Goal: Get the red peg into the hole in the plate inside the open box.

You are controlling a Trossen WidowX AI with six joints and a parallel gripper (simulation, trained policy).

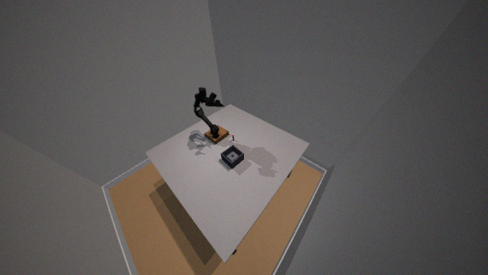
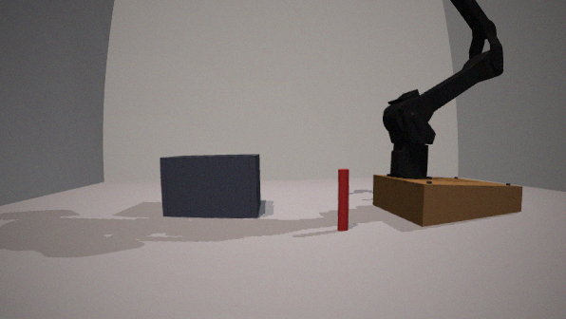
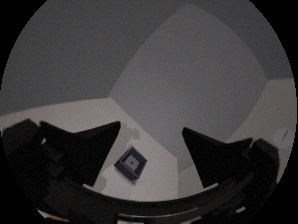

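Right now my gripper tip is 50 mm short of the red peg, 70 mm to the right of it and 440 mm above it. Round my gripper tip: dark blue box (190 mm ahead, 160 mm to the right, 450 mm below); grey plate (190 mm ahead, 160 mm to the right, 440 mm below).
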